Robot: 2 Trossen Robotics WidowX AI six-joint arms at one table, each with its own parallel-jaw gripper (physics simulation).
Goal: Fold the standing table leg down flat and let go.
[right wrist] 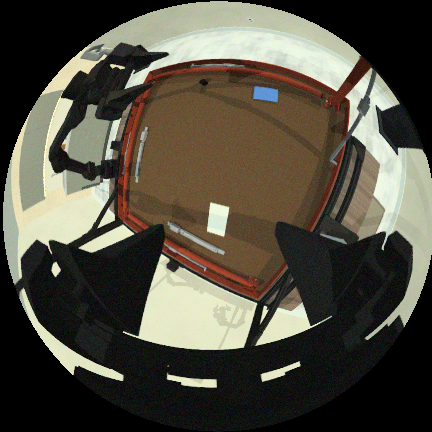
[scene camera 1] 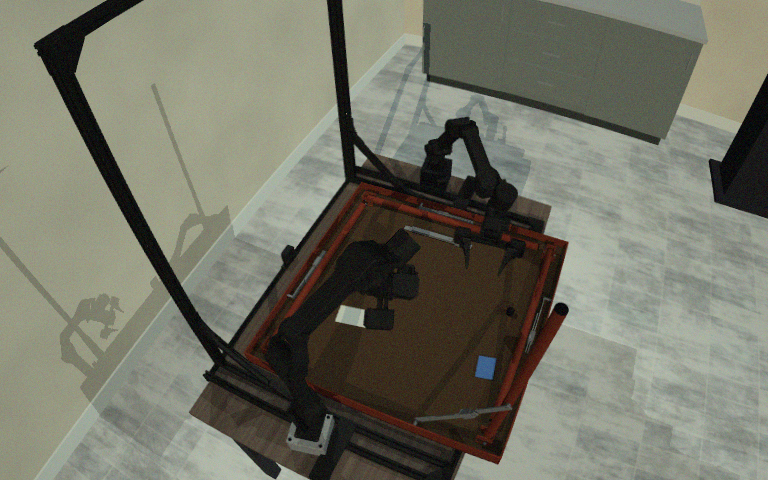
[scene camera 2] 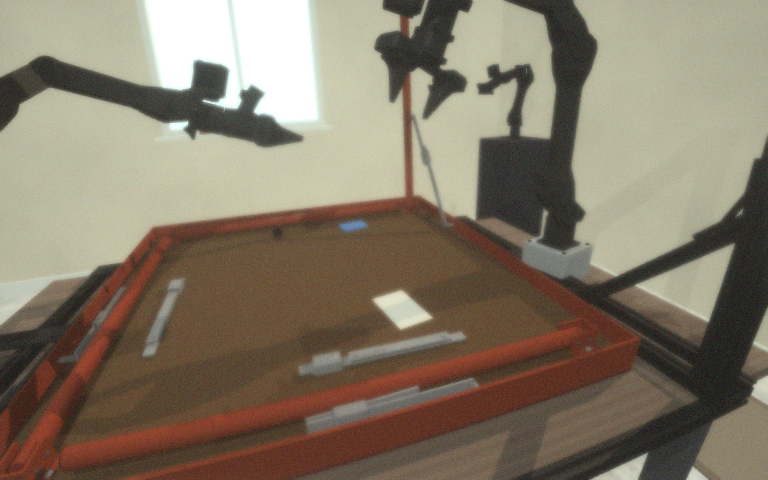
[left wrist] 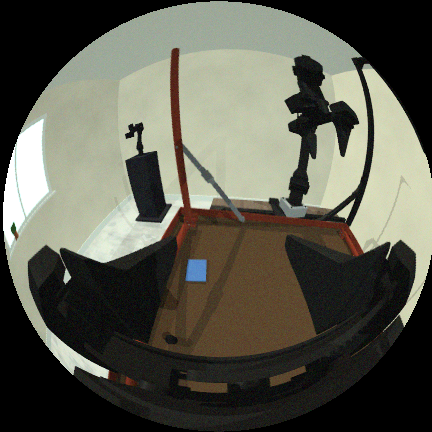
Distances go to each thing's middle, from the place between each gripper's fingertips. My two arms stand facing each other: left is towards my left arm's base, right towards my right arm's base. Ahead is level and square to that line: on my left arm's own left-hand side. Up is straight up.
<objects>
Right now my right hand is 15 cm past the white card [scene camera 2: 400,308], 8 cm to the right of it and 31 cm above it.
Now: left hand 34 cm past the white card, 26 cm above it and 9 cm to the left of it.
</objects>
